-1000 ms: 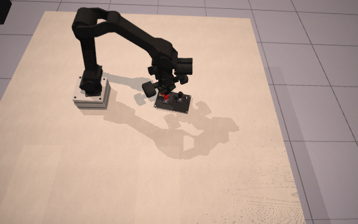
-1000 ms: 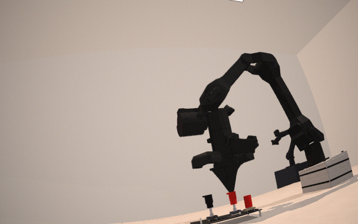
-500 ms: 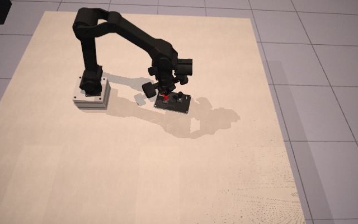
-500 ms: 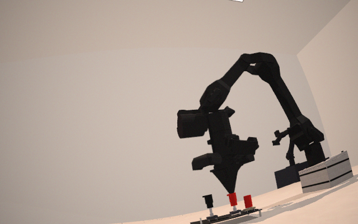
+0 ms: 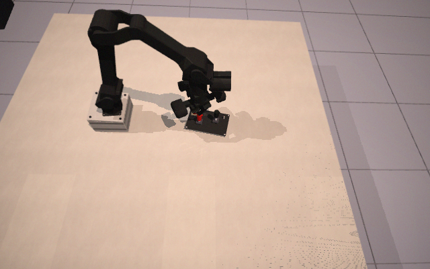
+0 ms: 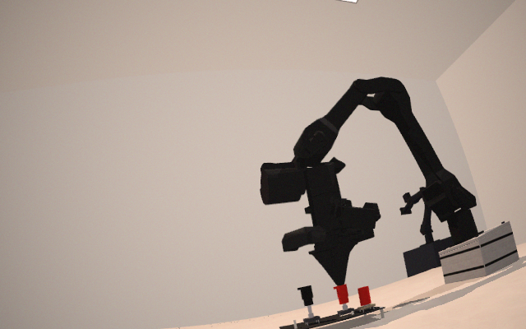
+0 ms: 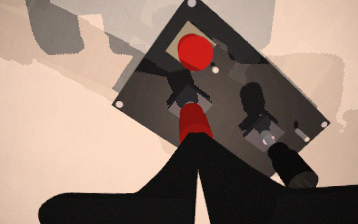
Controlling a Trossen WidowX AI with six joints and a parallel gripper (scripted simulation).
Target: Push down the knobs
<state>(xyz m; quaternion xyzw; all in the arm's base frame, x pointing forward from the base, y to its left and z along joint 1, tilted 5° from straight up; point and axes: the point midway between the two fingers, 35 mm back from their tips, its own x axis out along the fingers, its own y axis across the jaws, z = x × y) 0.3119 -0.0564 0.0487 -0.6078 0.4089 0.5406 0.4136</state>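
Now: gripper tip 10 mm above the red knob. Also, from my gripper tip: black knob 70 mm ahead.
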